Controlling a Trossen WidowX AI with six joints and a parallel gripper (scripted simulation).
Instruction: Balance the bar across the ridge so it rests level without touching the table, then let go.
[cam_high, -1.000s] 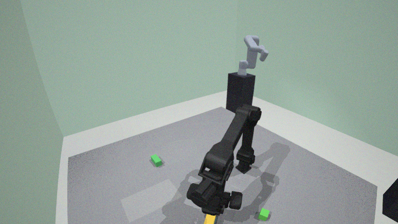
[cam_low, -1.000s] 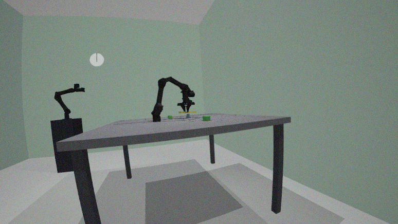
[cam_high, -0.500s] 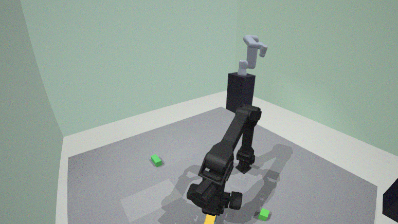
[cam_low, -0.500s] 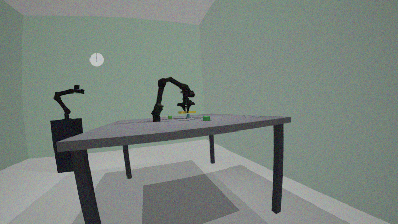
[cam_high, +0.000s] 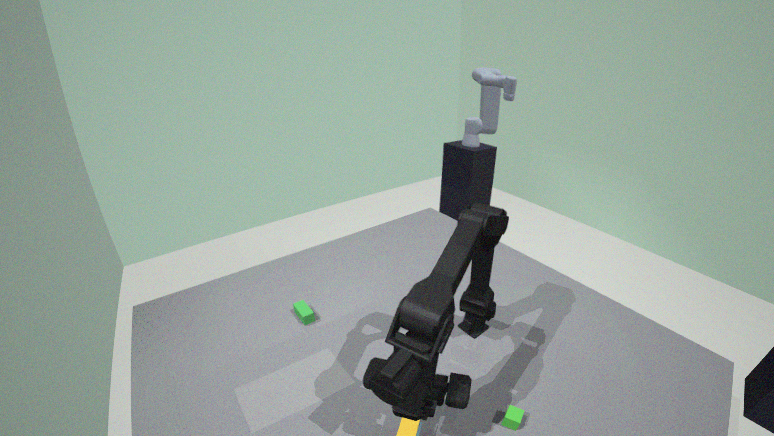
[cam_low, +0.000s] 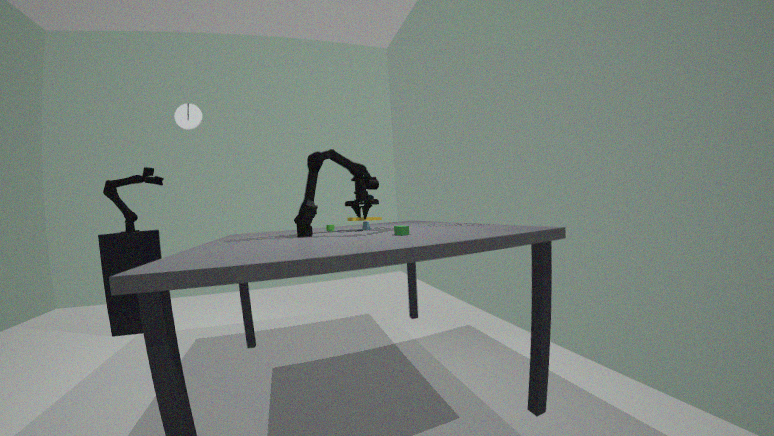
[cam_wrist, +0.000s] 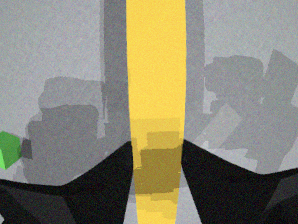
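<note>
Right now the yellow bar is 2 cm to the left of my gripper tip and 2 cm ahead of it.
</note>
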